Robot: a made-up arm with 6 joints. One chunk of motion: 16 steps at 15 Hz.
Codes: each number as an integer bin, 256 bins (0 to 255) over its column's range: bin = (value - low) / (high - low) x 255, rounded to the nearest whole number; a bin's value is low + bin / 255 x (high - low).
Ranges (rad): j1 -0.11..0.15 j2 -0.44..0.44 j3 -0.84..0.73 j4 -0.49..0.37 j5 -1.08..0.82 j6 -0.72..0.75
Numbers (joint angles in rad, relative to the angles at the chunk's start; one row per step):
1: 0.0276 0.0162 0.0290 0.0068 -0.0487 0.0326
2: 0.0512 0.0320 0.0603 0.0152 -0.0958 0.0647
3: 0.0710 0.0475 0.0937 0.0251 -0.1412 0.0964
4: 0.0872 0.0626 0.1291 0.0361 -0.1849 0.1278
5: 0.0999 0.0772 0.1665 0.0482 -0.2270 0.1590
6: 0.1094 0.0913 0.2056 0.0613 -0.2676 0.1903
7: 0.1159 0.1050 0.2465 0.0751 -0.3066 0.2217
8: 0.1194 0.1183 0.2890 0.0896 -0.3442 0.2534
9: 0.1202 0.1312 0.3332 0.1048 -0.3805 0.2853
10: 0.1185 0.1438 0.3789 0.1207 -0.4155 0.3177
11: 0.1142 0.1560 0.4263 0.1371 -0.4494 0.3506
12: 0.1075 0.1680 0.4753 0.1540 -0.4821 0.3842
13: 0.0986 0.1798 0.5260 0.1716 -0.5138 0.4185
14: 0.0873 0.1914 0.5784 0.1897 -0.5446 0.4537
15: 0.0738 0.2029 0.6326 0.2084 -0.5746 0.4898
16: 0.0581 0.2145 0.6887 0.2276 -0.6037 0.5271
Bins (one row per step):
1: 135 132 141 147 138 131
2: 158 137 146 150 132 136
3: 178 141 152 153 126 142
4: 193 146 157 156 120 147
5: 206 150 163 160 114 152
6: 215 154 170 163 109 158
7: 222 158 176 168 104 163
8: 225 162 183 172 99 169
9: 226 166 191 176 94 174
10: 224 169 198 181 89 180
11: 220 173 206 186 85 186
12: 213 176 214 191 80 192
13: 205 180 222 196 76 197
14: 194 183 230 202 72 204
15: 180 186 239 207 68 210
16: 165 190 248 213 64 216

